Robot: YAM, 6 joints.
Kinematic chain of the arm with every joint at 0, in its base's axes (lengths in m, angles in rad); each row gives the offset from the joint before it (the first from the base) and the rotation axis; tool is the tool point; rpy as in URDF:
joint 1: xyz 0 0 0.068 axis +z
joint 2: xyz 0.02 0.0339 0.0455 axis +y
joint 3: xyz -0.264 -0.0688 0 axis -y
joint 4: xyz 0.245 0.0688 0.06 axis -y
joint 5: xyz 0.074 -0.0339 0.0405 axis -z
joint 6: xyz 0.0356 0 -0.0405 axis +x
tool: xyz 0 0 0 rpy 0 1.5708 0
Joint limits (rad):
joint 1: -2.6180..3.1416
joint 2: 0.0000..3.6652
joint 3: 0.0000..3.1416
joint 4: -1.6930..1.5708
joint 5: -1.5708..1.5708
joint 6: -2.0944..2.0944
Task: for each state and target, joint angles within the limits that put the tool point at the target. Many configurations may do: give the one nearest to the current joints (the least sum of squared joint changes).
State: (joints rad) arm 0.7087 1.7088 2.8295 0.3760 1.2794 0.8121
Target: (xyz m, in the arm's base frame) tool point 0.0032 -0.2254 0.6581
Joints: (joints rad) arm 1.4329 1.2640 3.0569 0.4233 1.2836 0.8121
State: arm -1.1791 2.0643 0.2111 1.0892 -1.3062 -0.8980
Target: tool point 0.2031 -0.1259 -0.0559
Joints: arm -0.6958 2.5387 0.5347 1.0197 -1.2303 -0.8980
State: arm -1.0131 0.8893 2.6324 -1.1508 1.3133 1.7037
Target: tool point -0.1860 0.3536 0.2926
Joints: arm -1.1716 0.0018 2.3867 -1.6930 1.2646 1.7037
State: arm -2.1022 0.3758 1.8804 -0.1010 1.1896 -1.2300
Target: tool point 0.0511 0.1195 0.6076
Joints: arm -2.2258 0.6603 1.8861 -0.0740 1.1351 -1.2300
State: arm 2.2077 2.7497 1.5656 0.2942 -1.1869 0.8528
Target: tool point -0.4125 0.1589 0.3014
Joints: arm 2.6959 1.9225 1.4912 0.2858 -1.3153 0.8528
